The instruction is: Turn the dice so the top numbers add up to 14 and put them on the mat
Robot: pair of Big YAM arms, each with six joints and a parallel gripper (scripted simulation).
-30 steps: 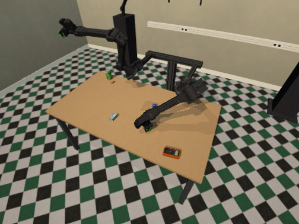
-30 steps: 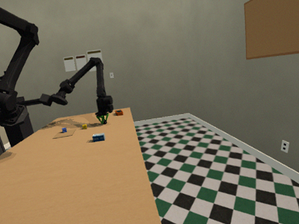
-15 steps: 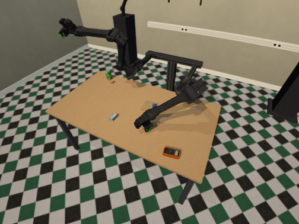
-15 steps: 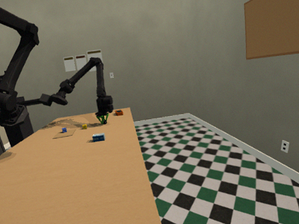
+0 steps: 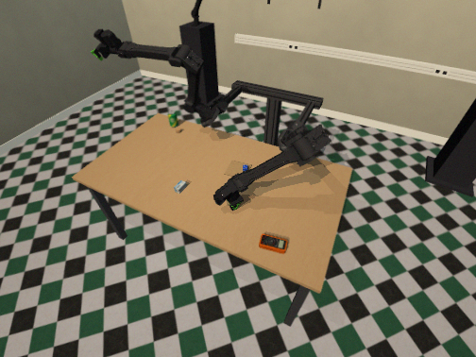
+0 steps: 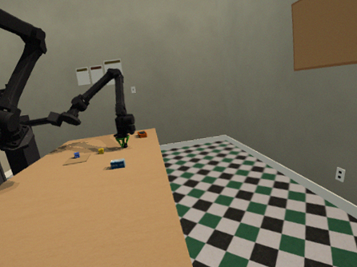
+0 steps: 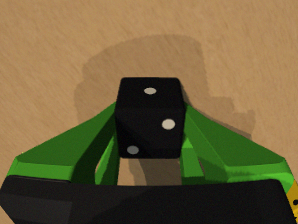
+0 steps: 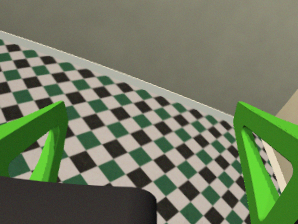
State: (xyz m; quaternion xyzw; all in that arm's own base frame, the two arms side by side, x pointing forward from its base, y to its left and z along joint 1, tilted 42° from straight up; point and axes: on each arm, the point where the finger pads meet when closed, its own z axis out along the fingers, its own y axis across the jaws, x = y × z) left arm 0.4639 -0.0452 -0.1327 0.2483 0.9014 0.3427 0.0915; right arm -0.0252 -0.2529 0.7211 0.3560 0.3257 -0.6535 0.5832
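Now: left hand right at the black die. Also, from my left hand: blue die (30 cm behind, 10 cm to the right, 1 cm above); tan mat (28 cm behind, 14 cm to the right, 1 cm below); yellow die (14 cm behind, 7 cm to the right).
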